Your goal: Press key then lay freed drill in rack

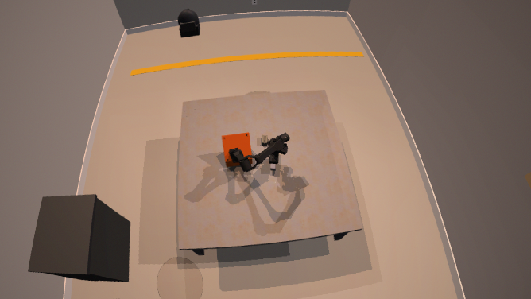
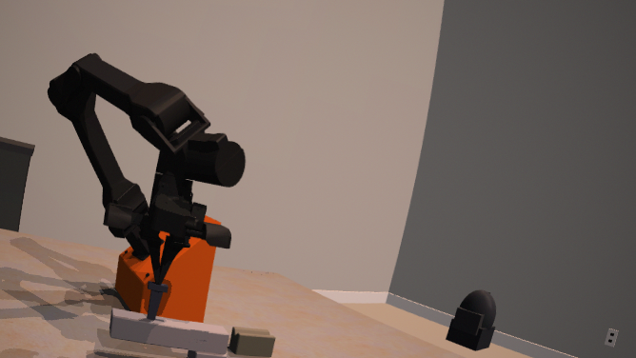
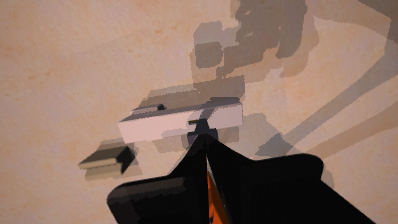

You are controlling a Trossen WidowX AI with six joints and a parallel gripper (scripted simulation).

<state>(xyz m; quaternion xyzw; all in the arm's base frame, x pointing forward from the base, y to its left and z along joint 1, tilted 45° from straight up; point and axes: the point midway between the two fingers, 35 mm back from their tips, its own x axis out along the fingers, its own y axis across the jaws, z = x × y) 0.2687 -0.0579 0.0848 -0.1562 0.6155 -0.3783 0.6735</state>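
Right now the drill is 10 mm ahead of my gripper tip, 50 mm to the left of it and 80 mm below it. The rest, counted from my gripper tip: olive-grey rack (20 mm behind, 210 mm to the left, 110 mm below); then key (30 mm below).
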